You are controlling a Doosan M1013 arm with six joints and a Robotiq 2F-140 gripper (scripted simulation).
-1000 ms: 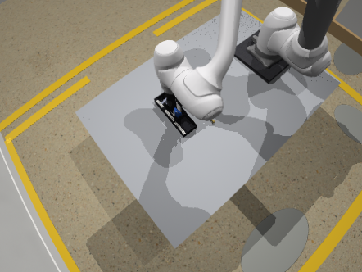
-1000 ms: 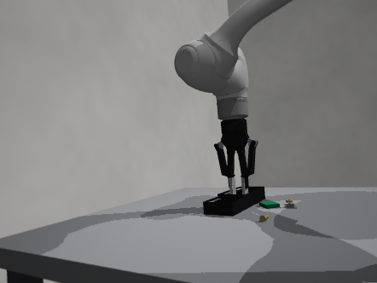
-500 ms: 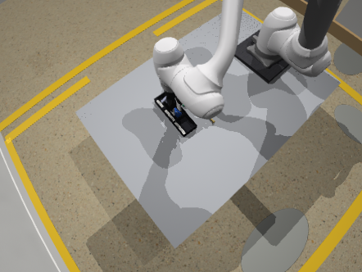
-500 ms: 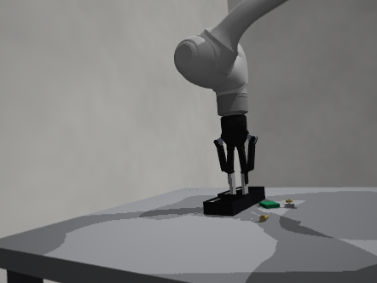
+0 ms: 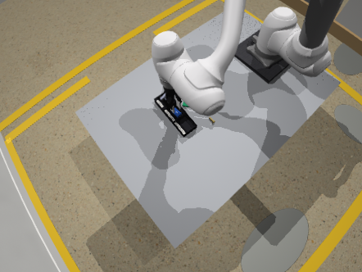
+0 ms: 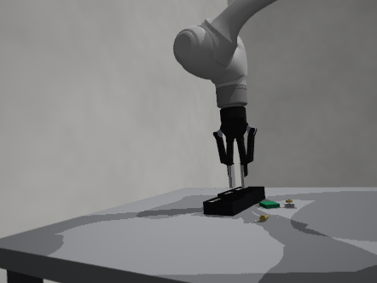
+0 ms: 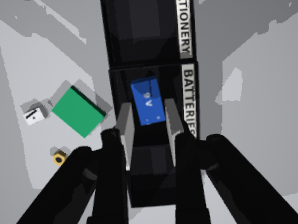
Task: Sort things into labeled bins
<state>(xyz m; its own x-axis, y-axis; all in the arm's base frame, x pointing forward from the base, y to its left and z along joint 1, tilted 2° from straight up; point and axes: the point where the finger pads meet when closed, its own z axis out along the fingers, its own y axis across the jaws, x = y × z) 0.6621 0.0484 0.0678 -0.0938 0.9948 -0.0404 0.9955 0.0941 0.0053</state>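
My hand is 14 cm past the small white piece, 8 cm above it and 2 cm to the left of it. From my hand the other things lie so: black bin tray (7 cm below, 1 cm ahead); flat green board (8 cm below, 8 cm behind, 2 cm to the right); blue battery (7 cm below, 1 cm to the right).
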